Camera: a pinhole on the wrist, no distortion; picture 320 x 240 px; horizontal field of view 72.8 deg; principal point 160.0 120.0 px. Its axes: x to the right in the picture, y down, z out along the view. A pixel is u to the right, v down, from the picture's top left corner.
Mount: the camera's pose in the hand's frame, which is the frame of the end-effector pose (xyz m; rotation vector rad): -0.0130 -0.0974 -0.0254 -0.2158 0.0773 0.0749
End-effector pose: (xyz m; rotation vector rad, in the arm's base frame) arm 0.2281 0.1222 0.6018 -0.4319 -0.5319 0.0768
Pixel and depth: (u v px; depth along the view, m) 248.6 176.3 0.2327
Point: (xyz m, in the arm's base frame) 0.2170 0.2237 0.7779
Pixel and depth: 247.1 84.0 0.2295
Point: 0.2084 0.1436 0.8346
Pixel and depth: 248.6 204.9 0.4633
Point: 0.2126 0.4719 0.9004
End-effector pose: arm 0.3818 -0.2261 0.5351 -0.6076 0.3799 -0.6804
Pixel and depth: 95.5 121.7 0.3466
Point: 0.4670 -0.0535 0.8084
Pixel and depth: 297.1 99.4 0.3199
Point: 0.6548 -0.2895 0.7457
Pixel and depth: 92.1 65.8 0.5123
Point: 0.4964 -0.0121 1.0210
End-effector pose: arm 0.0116 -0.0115 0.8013 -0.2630 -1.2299 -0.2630
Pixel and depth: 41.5 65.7 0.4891
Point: -0.5485 0.0493 0.7415
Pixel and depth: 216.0 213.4 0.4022
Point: -0.1856 0.2462 0.9904
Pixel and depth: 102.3 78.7 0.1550
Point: -0.1534 -0.0532 0.8100
